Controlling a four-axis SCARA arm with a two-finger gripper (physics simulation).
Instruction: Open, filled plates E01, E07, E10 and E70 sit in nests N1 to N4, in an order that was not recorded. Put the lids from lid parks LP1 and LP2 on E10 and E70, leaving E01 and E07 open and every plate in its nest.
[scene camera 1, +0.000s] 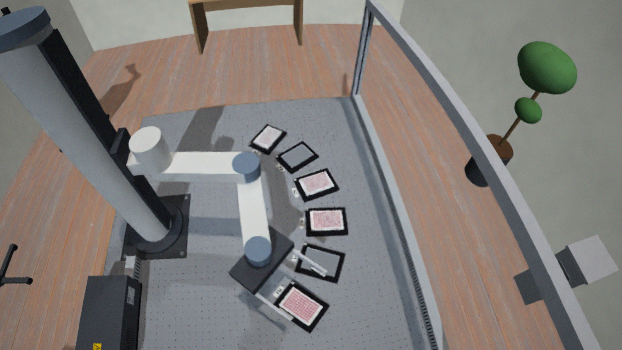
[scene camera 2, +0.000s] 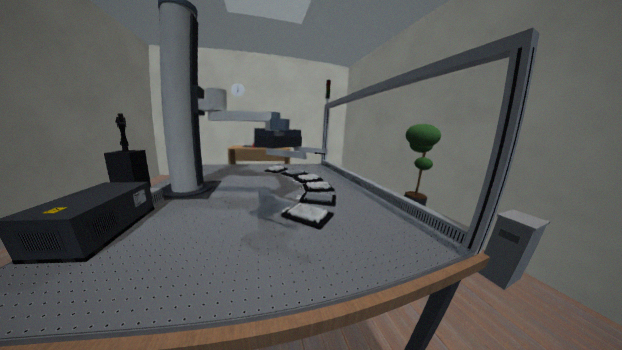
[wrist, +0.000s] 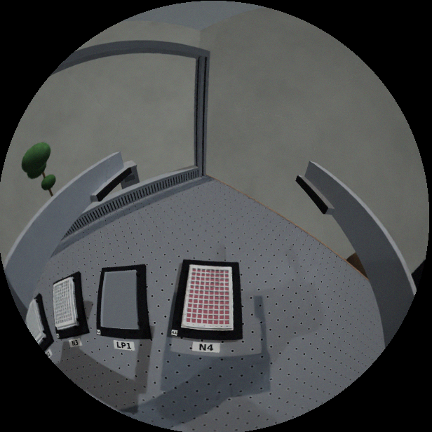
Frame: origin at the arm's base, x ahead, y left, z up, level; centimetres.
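Where they show: gripper, fingertip midpoint: (scene camera 1: 309, 296) (scene camera 2: 317, 153); arm's base, link origin: (scene camera 1: 157, 227) (scene camera 2: 188, 191).
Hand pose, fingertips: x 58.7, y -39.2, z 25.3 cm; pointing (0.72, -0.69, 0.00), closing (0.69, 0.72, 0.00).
Observation:
Things, the pixels of their top centre, and the offset from my fingertips. Level surfaces: height alone.
- N4 plate, top centre: (scene camera 1: 300, 305) (scene camera 2: 308, 210) dx -1.9, dy +1.5, dz -21.4 cm
- flat grey lid, top centre: (scene camera 1: 320, 261) (scene camera 2: 318, 196) dx +7.7, dy +17.2, dz -22.3 cm
- N3 plate, top centre: (scene camera 1: 326, 219) (scene camera 2: 318, 183) dx +12.9, dy +34.0, dz -21.4 cm
- pinkish plate, top centre: (scene camera 1: 316, 182) (scene camera 2: 308, 176) dx +11.8, dy +52.1, dz -21.4 cm
- second grey lid, top centre: (scene camera 1: 297, 155) dx +5.6, dy +68.5, dz -22.3 cm
- pale plate, top centre: (scene camera 1: 267, 135) (scene camera 2: 276, 167) dx -7.3, dy +81.7, dz -21.4 cm
- perforated table, surface height: dz -24.0 cm
My gripper (scene camera 1: 308, 295) (scene camera 2: 315, 153) (wrist: 213, 157) is open and empty, high above the table near nest N4. In scene camera 1 one finger overlaps LP1, the other N4's edge. The N4 plate (scene camera 1: 301, 305) (scene camera 2: 307, 213) (wrist: 209, 297) shows a coarse grid of red wells. A flat grey lid (scene camera 1: 334, 260) (scene camera 2: 318, 198) (wrist: 120, 300) lies in LP1. The N3 plate (scene camera 1: 326, 220) (scene camera 2: 318, 186) (wrist: 65, 302) has a finer pattern. Beyond it are another pinkish plate (scene camera 1: 316, 183) (scene camera 2: 307, 177), a second grey lid (scene camera 1: 299, 156), and a pale plate (scene camera 1: 268, 137) (scene camera 2: 276, 169). Plate names are not readable.
The nests and parks form an arc on the perforated table (scene camera 1: 215, 310) (scene camera 2: 200, 280). The arm's column (scene camera 1: 75, 130) (scene camera 2: 180, 100) and a dark box (scene camera 1: 107, 310) (scene camera 2: 75, 215) stand on the left. A metal-framed screen (scene camera 1: 425, 65) (scene camera 2: 425, 70) runs along the right edge.

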